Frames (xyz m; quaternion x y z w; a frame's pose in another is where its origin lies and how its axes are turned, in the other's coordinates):
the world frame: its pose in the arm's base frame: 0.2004 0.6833 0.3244 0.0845 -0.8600 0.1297 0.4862
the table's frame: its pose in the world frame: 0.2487 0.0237 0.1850 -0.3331 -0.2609 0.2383 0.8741
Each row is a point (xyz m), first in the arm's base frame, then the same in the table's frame.
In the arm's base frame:
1: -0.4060 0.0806 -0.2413
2: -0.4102 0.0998 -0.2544
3: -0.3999 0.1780 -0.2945
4: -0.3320 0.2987 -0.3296
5: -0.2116 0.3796 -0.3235
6: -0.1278 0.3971 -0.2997
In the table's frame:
1: -0.2877 -0.6804 0.5869
2: -0.2811 -0.6668 0.6050
3: -0.2701 -0.5966 0.6578
4: -0.2829 -0.4600 0.6976
5: -0.3382 -0.3281 0.6725
6: -0.3863 -0.2685 0.6275

